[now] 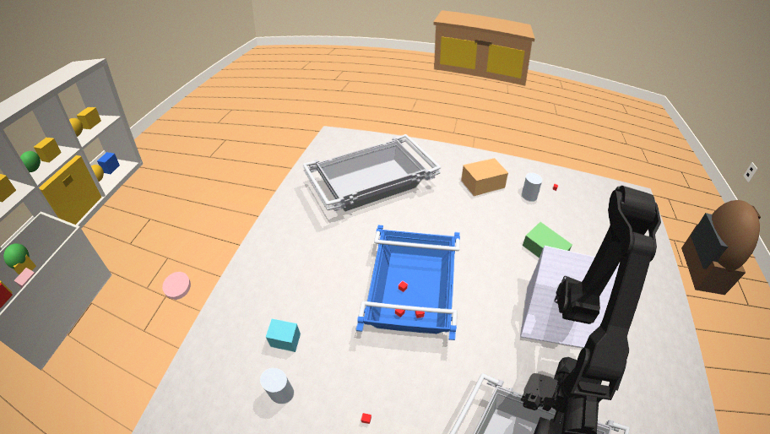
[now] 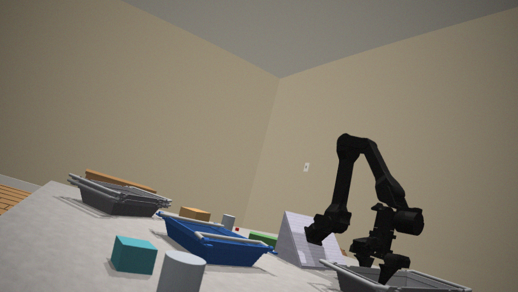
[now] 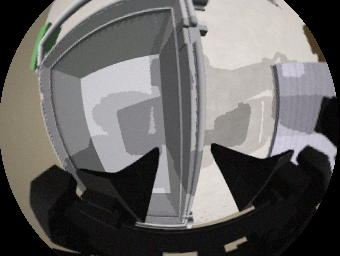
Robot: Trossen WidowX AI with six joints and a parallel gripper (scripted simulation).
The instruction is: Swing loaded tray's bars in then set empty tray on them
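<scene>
Now: gripper tip 1 cm short of the grey plastic tray, 9 cm to the right of it and 3 cm below it. Also, from my gripper tip: orange box (33 cm ahead, 68 cm to the right, 2 cm above); teal cube (59 cm ahead, 3 cm to the left, 1 cm above).
</scene>
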